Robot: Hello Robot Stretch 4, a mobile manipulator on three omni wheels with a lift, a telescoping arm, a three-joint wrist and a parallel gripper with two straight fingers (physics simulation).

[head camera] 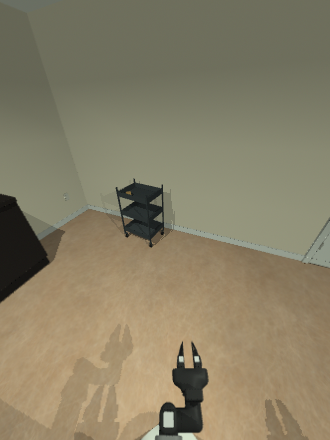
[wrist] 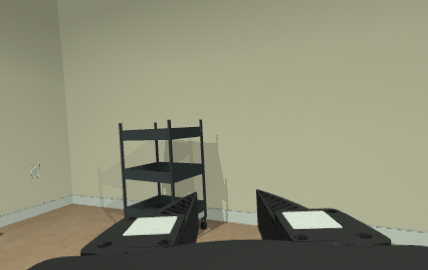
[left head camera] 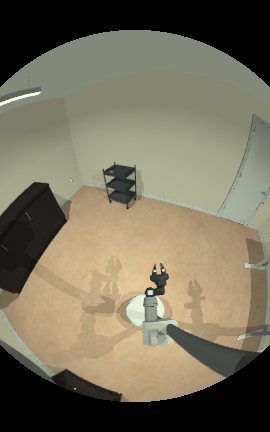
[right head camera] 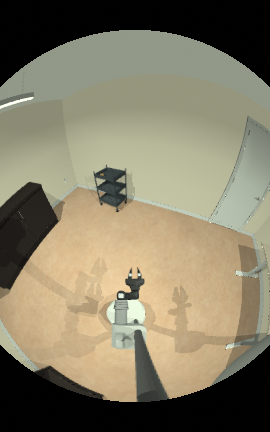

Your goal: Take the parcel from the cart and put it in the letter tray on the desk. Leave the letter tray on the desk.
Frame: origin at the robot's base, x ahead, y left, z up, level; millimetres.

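Seen in the pictures: gripper, between the fingertips: (head camera: 186, 341) (wrist: 227, 209) (left head camera: 157, 262) (right head camera: 134, 266).
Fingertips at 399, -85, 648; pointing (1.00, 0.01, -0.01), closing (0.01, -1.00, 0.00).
A point is followed by its place in that frame, as x, y, z.
The parcel (head camera: 129, 193) (left head camera: 111, 172) (right head camera: 102, 175) @(1831, 433, 696) is a small orange-brown thing on the top shelf of the cart, near its left side; it is too small to make out its shape. The dark three-shelf cart (head camera: 149, 225) @(1704, 225, 346) (left head camera: 105, 184) @(1916, 612, 423) (right head camera: 114, 199) @(1933, 297, 104) (wrist: 147, 135) @(1799, 392, 663) stands by the far wall, near the corner. My gripper (head camera: 187, 344) @(399, -85, 648) (left head camera: 158, 266) @(399, -85, 648) (right head camera: 134, 270) @(399, -85, 648) (wrist: 227, 209) @(399, -85, 648) is open and empty, well in front of the cart and far from the parcel. The parcel does not show in the wrist view. The letter tray and the desk top do not show clearly.
A dark cabinet (head camera: 17, 245) @(1258, 1479, 440) (left head camera: 37, 230) (right head camera: 27, 230) @(846, 1638, 401) stands at the left. A door (left head camera: 247, 175) @(1373, -1818, 1044) (right head camera: 240, 180) @(1377, -1812, 1037) is at the right. Pale table legs (left head camera: 255, 266) (right head camera: 246, 273) show at the right edge. Another dark piece of furniture (left head camera: 85, 387) (right head camera: 67, 385) is at the lower left.
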